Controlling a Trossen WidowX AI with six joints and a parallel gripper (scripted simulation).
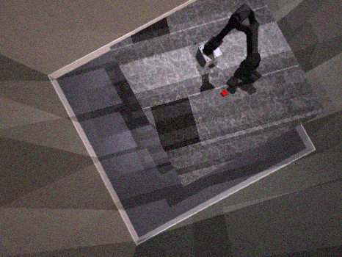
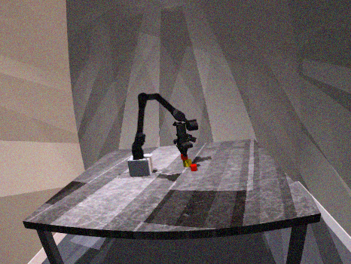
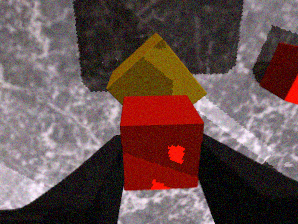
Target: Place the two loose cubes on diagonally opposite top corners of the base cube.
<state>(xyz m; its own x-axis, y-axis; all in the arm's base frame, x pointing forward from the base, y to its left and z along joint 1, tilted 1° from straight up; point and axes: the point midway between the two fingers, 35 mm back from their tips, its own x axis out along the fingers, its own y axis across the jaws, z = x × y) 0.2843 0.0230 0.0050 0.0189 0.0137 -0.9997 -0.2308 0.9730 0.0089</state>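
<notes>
Now: gripper tip right at the red cube. Round my gripper tip: yellow base cube: 2 cm ahead, 5 cm below.
</notes>
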